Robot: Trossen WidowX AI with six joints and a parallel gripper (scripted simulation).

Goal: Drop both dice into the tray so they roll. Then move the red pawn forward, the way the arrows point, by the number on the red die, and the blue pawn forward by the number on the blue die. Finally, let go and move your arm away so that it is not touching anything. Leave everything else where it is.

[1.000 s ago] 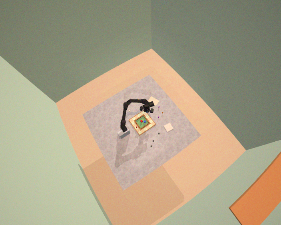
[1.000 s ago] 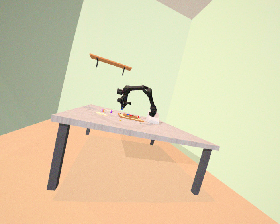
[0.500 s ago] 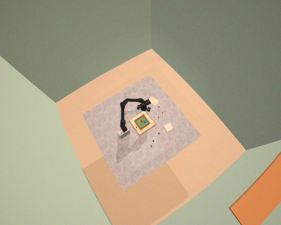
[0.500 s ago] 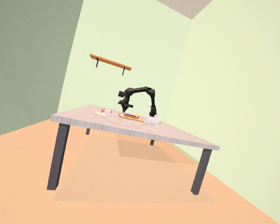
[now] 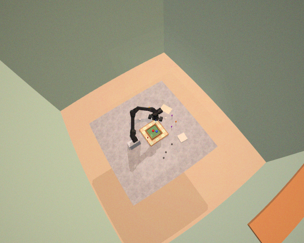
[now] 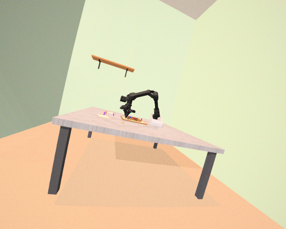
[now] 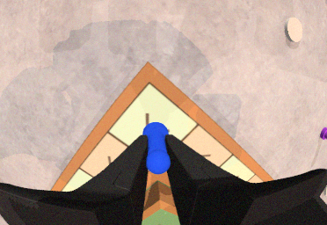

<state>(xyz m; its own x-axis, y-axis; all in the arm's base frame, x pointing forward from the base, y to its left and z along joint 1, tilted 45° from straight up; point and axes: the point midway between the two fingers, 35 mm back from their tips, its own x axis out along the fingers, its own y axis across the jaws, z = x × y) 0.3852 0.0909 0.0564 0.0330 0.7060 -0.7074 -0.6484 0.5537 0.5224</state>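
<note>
The green tray is 11 cm behind my gripper tip, 11 cm to the right of it and 2 cm below it. The rest, counted from my gripper tip: orange pawn (21 cm ahead, 17 cm to the right, 2 cm below); then red pawn (23 cm behind, 13 cm to the right); then blue pawn (1 cm above).
</note>
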